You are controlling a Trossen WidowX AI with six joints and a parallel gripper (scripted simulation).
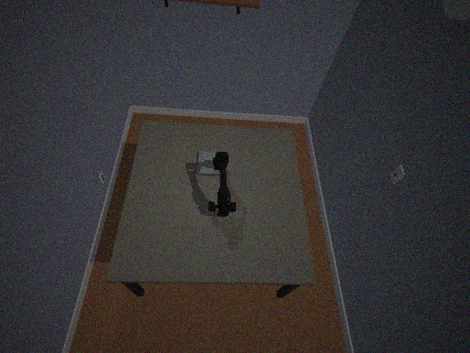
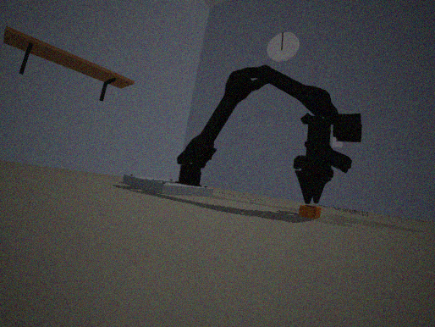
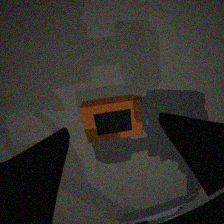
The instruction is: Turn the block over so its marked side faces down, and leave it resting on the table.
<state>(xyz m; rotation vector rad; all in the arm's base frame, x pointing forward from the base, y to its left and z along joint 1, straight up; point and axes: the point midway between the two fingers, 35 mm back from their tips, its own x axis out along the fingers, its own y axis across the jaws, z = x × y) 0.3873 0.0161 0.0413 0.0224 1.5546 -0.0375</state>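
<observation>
Right now my gripper tip is 10 mm above the block.
</observation>
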